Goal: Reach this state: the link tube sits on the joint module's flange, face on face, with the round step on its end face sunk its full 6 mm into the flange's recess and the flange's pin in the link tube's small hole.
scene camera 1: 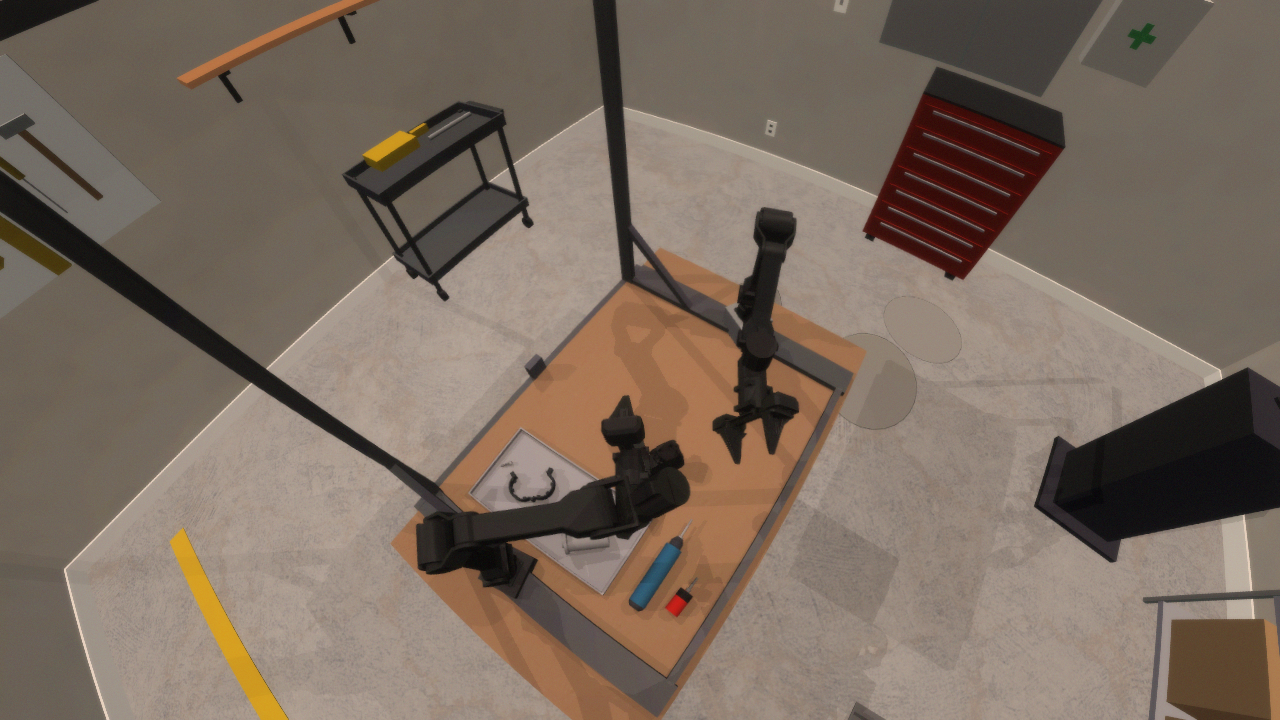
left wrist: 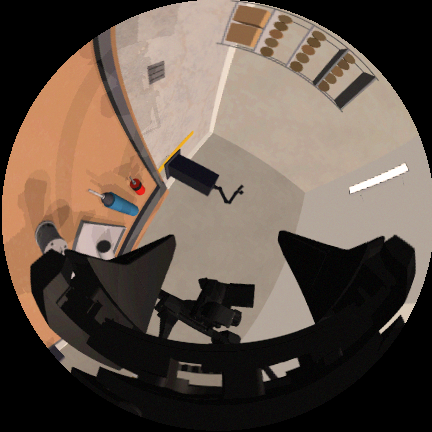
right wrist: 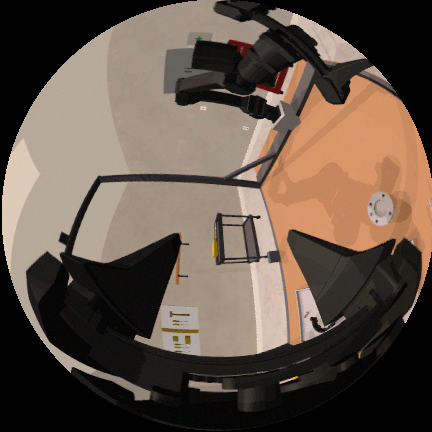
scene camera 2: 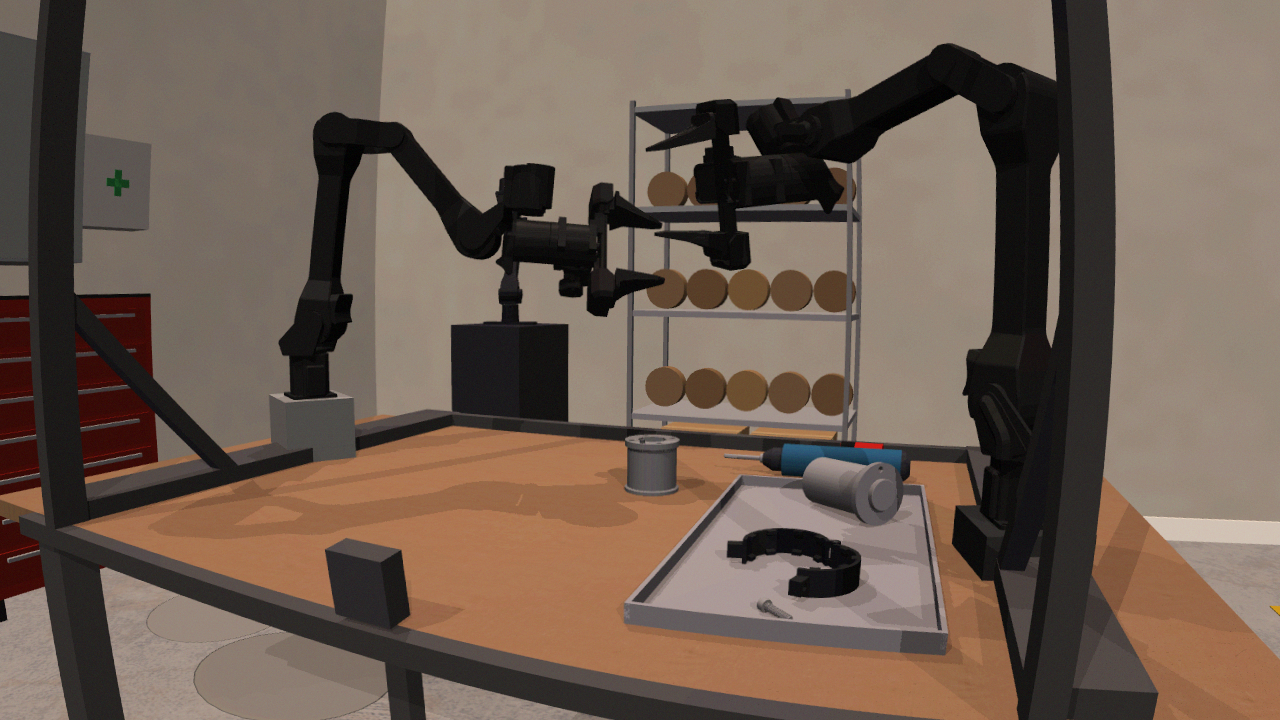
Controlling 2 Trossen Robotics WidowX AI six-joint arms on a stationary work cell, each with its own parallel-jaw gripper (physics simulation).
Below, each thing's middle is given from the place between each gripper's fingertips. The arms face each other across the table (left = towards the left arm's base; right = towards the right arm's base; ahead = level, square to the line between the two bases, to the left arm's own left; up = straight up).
My right gripper is now 300 mm above the joint module point(scene camera 2: 651, 459), 50 mm short of it and 20 mm to the right of it. The rest, counted from my right hand: blue driver point(scene camera 2: 792, 460) (320 mm below, 200 mm ahead, 140 mm to the right).
The joint module lies 160 mm behind my left hand, 70 mm to the right of it and 250 mm below it. The rest, counted from my left hand: blue driver 10 mm behind, 230 mm to the right, 260 mm below.
